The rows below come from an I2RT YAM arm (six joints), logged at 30 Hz.
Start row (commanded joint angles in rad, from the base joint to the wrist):
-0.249, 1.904, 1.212, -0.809, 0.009, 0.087
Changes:
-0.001, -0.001, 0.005, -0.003, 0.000, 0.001
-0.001, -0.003, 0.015, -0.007, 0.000, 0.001
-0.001, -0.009, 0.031, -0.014, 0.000, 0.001
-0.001, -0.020, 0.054, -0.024, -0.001, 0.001
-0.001, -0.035, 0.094, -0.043, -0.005, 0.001
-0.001, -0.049, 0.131, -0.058, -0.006, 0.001
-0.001, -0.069, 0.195, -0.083, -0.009, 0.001
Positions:
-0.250, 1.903, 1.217, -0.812, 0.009, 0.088
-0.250, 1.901, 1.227, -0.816, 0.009, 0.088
-0.250, 1.895, 1.243, -0.823, 0.009, 0.088
-0.250, 1.884, 1.266, -0.833, 0.008, 0.088
-0.250, 1.869, 1.306, -0.852, 0.004, 0.088
-0.250, 1.855, 1.343, -0.867, 0.003, 0.088
-0.250, 1.835, 1.407, -0.892, 0.000, 0.088

